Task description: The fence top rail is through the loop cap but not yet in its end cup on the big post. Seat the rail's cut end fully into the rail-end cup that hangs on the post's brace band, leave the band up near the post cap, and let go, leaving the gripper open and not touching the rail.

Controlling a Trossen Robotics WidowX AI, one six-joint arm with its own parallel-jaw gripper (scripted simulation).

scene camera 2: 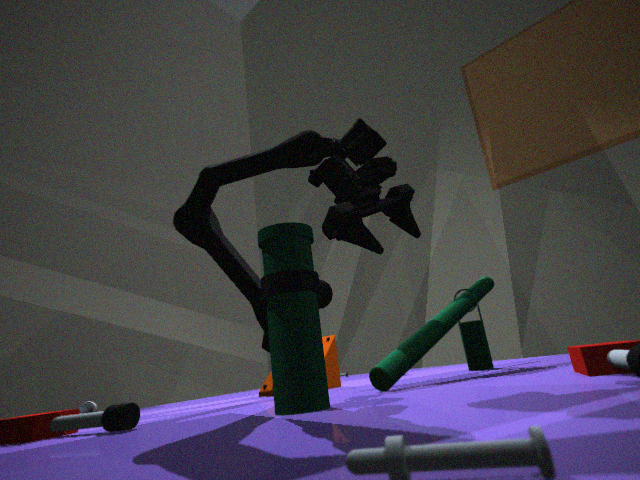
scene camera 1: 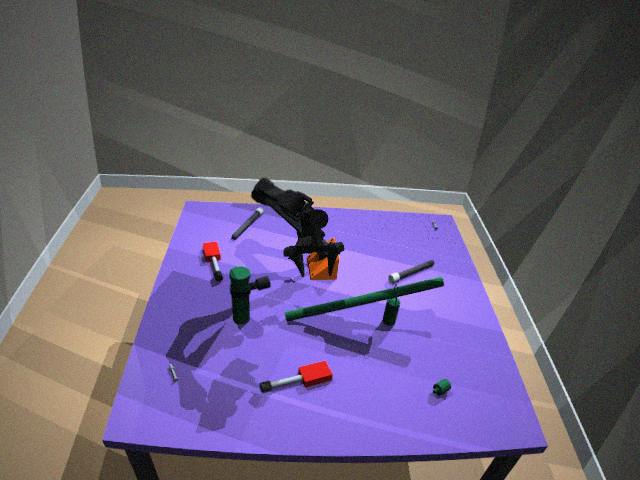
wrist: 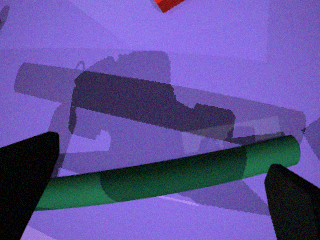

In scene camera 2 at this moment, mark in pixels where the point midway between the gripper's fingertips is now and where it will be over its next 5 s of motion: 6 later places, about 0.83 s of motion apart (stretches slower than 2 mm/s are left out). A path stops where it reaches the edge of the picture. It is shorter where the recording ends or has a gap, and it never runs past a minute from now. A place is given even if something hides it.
My gripper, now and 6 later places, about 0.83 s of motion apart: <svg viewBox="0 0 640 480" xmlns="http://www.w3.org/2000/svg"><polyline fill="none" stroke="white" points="401,244 370,242 317,248 303,276 319,296 330,315 338,313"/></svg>
